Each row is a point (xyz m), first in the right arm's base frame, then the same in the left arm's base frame.
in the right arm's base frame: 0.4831 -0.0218 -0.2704
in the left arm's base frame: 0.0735 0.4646 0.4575
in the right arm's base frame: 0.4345 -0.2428 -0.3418
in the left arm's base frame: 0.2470 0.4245 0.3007
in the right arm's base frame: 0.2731 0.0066 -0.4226
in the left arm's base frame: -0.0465 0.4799 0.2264
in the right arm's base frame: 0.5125 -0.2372 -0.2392
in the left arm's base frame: 0.2760 0.3879 0.4209
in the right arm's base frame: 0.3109 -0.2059 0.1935
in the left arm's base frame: 0.1399 -0.0489 0.5607
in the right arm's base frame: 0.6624 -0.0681 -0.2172
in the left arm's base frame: 0.1978 0.5046 0.5992
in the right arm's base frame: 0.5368 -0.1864 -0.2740
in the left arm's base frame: 0.2439 0.4442 0.4343
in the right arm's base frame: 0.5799 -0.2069 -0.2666
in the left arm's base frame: 0.2822 0.4551 0.4617
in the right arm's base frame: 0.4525 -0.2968 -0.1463
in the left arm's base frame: 0.2972 0.2642 0.4157
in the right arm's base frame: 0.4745 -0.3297 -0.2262
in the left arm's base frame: 0.3390 0.3281 0.3697
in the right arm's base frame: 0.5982 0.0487 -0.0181
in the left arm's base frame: 0.0586 0.3514 0.7198
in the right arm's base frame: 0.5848 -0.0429 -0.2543
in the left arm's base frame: 0.1399 0.5000 0.5310
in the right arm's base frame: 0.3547 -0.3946 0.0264
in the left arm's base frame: 0.3317 0.0457 0.4202
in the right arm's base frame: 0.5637 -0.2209 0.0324
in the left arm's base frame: 0.2779 0.2081 0.6315
